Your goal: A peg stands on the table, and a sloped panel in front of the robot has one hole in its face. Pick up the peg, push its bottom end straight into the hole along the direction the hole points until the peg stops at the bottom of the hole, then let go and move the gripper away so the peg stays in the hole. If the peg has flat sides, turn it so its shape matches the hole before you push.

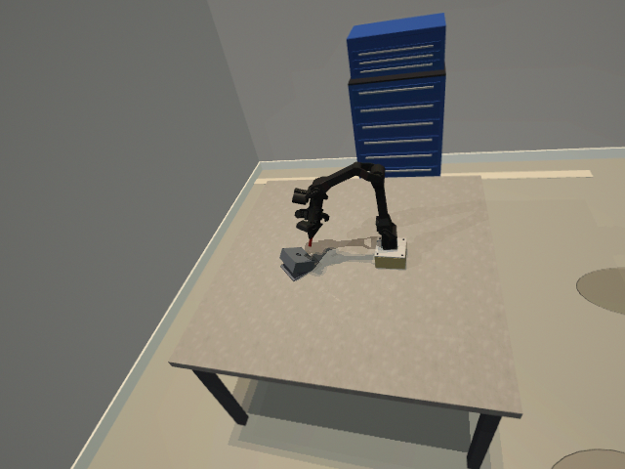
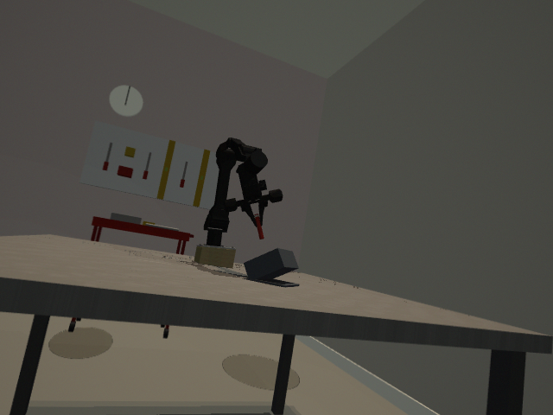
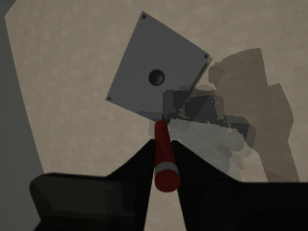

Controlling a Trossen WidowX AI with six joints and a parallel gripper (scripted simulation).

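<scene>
Now: the grey sloped panel 90 mm ahead of my gripper tip, 20 mm to the left of it and 110 mm below it. Round my gripper tip: thin dark base plate: 100 mm ahead, 30 mm to the left, 160 mm below; round red peg: 10 mm behind, 10 mm above.
</scene>
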